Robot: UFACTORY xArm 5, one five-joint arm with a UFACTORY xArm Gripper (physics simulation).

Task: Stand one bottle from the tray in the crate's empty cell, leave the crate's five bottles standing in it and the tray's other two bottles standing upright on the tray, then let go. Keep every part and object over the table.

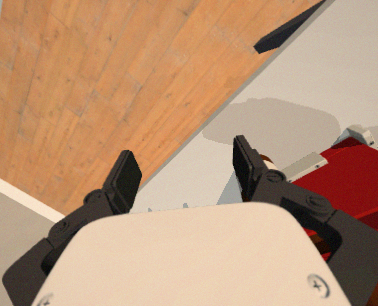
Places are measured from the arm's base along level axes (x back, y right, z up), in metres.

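Where they show: gripper, fingertip midpoint: (184, 156).
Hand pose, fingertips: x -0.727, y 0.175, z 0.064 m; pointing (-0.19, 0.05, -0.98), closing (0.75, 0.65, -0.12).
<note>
Each offset is from my fingertips to the top centre of the thing. "spot": to the spot under its first point. Level surfaces: height alone.
My gripper (184, 156) is open, and nothing is between its fingers. Part of a red box with light grey corner brackets, which looks like the crate @[spot: dz -0.095, dx +0.225, dy +0.064 m] (340, 172), shows at the right, beyond the right finger. A sliver of a brown bottle with a white band @[spot: dz -0.120, dx +0.149, dy +0.008 m] (269, 163) shows right behind the right finger, and the rest of it is hidden. More brown and red parts show through the right finger's linkage, too covered to tell apart. The tray, its bottles and the crate's empty cell cannot be made out.
The light grey table @[dz -0.150 m] (350, 65) runs diagonally, with its edge passing between the fingers. The wooden floor (100, 75) lies beyond it at the left. A dark bar (287, 30) stands along the edge at the upper right. A broad shadow falls on the table near the crate.
</note>
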